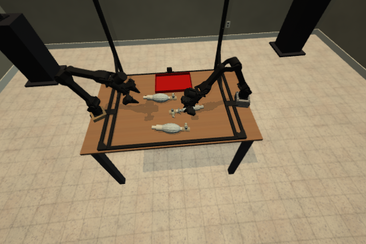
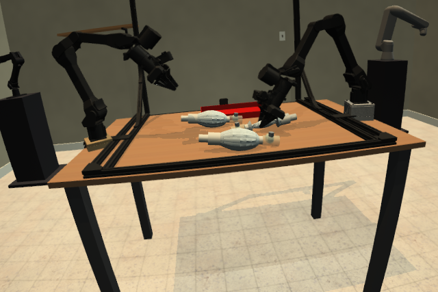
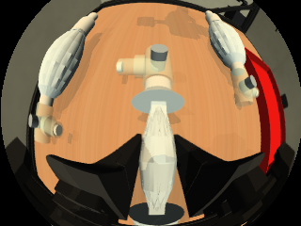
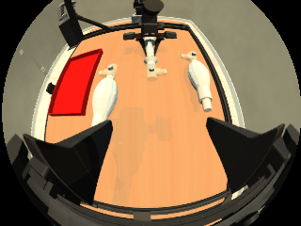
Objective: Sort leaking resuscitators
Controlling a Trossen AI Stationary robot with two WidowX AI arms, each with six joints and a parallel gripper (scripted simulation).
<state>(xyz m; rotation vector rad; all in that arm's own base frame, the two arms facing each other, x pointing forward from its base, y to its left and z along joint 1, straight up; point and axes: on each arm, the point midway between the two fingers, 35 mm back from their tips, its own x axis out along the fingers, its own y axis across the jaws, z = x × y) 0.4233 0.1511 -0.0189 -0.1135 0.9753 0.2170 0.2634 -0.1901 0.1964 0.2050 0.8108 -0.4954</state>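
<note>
The red tray is 33 cm behind my left hand, 8 cm to the right of it and 4 cm below it.
</note>
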